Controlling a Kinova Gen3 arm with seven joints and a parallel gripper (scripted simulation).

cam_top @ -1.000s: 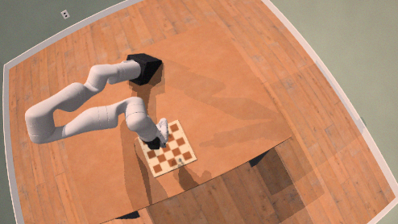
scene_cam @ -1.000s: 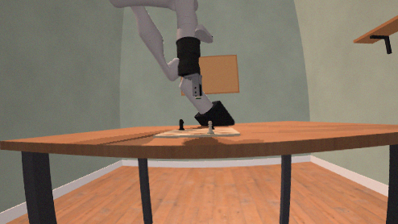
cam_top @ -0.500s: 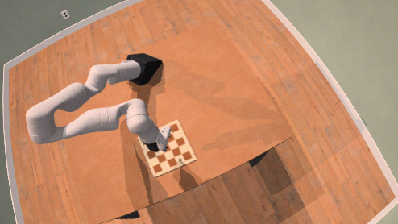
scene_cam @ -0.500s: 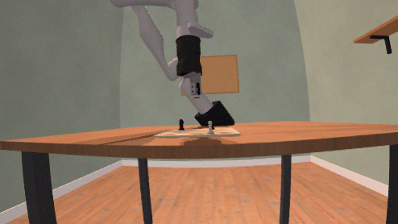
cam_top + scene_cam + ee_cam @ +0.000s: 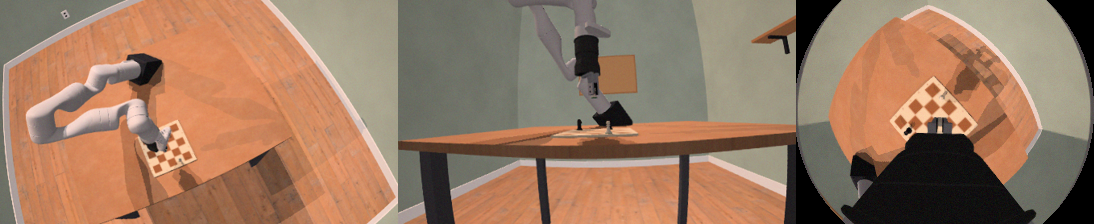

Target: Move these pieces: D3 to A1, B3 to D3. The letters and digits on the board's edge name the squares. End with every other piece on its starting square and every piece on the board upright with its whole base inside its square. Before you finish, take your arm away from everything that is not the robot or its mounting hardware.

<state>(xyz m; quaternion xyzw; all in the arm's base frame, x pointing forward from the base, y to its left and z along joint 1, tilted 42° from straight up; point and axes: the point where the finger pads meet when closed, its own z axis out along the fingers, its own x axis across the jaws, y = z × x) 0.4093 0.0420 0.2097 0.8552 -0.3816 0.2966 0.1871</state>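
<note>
My gripper is now 40 mm past the chessboard, 10 mm to the right of it and 130 mm above it.
</note>
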